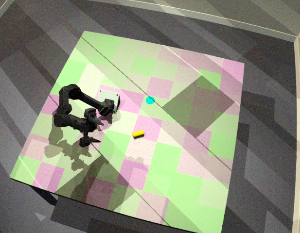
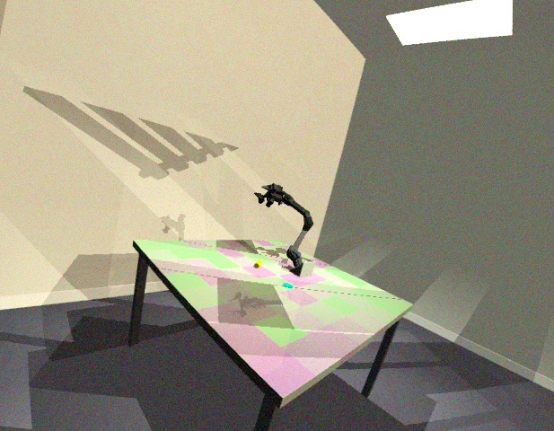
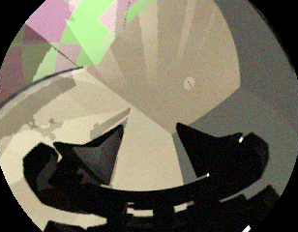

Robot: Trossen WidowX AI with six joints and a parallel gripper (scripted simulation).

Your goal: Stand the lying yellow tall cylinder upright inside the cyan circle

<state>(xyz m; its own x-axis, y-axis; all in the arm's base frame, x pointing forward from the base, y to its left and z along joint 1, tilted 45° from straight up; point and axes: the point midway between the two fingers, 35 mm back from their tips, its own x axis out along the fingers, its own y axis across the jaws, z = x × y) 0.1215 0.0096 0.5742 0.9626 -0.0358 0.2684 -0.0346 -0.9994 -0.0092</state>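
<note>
The yellow tall cylinder lies 440 mm below my gripper tip, 260 mm to the left of it and 90 mm ahead of it. From my gripper tip the other things lie so: cyan circle (530 mm to the left, 460 mm below, 90 mm ahead).
</note>
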